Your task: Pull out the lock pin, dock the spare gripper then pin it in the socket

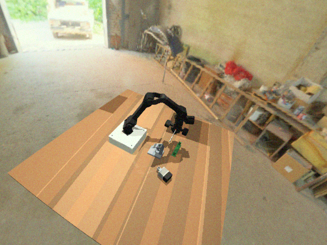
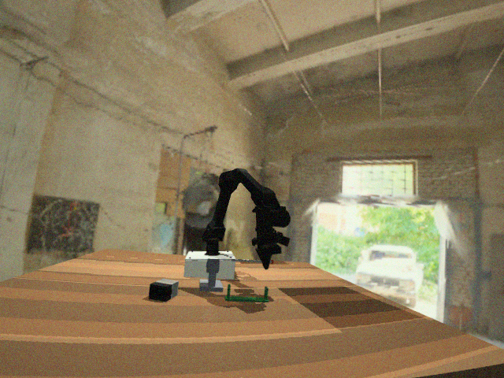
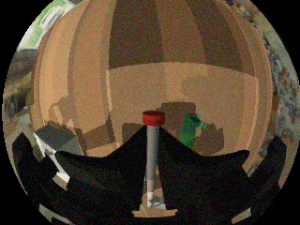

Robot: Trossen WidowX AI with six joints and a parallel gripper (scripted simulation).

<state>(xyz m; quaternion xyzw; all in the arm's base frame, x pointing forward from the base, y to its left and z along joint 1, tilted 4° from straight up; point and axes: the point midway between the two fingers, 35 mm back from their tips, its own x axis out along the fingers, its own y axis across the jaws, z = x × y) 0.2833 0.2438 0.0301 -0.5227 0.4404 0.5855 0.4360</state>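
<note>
The green cradle lies 8 cm ahead of my gripper tip, 6 cm to the right of it and 7 cm below it. Round my gripper tip: spare gripper 13 cm ahead, 31 cm to the right, 7 cm below; then socket 1 cm behind, 19 cm to the right, 4 cm below.
</note>
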